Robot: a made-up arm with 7 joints. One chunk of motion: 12 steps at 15 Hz.
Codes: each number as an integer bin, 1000 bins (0 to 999) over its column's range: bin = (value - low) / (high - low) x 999, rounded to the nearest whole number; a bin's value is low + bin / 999 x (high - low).
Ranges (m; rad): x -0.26..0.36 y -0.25..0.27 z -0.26..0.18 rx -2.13..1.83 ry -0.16..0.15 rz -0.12..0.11
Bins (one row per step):
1: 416 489 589 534 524 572
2: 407 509 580 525 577 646
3: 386 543 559 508 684 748
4: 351 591 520 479 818 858
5: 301 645 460 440 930 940
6: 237 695 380 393 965 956
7: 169 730 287 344 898 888
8: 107 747 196 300 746 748
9: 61 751 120 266 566 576
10: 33 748 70 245 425 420
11: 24 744 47 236 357 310
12: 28 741 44 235 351 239
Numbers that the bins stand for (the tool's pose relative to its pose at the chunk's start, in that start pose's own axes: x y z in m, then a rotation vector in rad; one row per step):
1: -0.0018 0.0045 -0.0006 -0.0132 0.0026 0.0117
2: -0.0074 0.0149 -0.0045 -0.0489 0.0190 0.0287
3: -0.0204 0.0326 -0.0138 -0.1163 0.0523 0.0522
4: -0.0422 0.0576 -0.0310 -0.2313 0.0938 0.0775
5: -0.0732 0.0857 -0.0574 -0.3859 0.1286 0.0964
6: -0.1129 0.1118 -0.0926 -0.5722 0.1394 0.1001
7: -0.1551 0.1300 -0.1336 -0.7664 0.1187 0.0844
8: -0.1936 0.1388 -0.1737 -0.9408 0.0715 0.0522
9: -0.2221 0.1409 -0.2071 -1.0756 0.0156 0.0126
10: -0.2395 0.1393 -0.2292 -1.1588 -0.0281 -0.0233
11: -0.2451 0.1373 -0.2393 -1.1945 -0.0492 -0.0486
12: -0.2426 0.1357 -0.2406 -1.1985 -0.0511 -0.0650

